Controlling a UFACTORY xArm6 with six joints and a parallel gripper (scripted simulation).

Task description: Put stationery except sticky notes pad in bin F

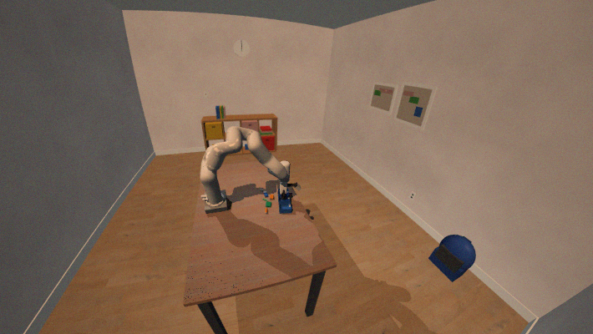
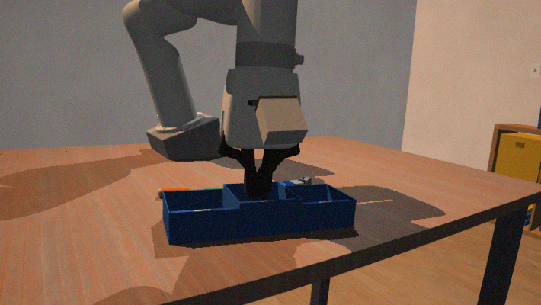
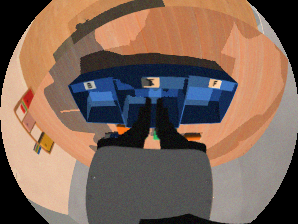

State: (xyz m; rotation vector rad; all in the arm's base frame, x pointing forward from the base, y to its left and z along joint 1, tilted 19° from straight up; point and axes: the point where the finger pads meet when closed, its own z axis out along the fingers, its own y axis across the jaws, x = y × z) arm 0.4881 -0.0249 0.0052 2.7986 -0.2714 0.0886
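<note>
My hand is 10 mm short of the three joined blue bins and 30 mm above it. Round my hand: orange block 80 mm behind, 60 mm to the left, 50 mm below; then thin green stick 130 mm behind, 50 mm to the left, 50 mm below; then green block 110 mm behind, 10 mm to the right, 50 mm below.
</note>
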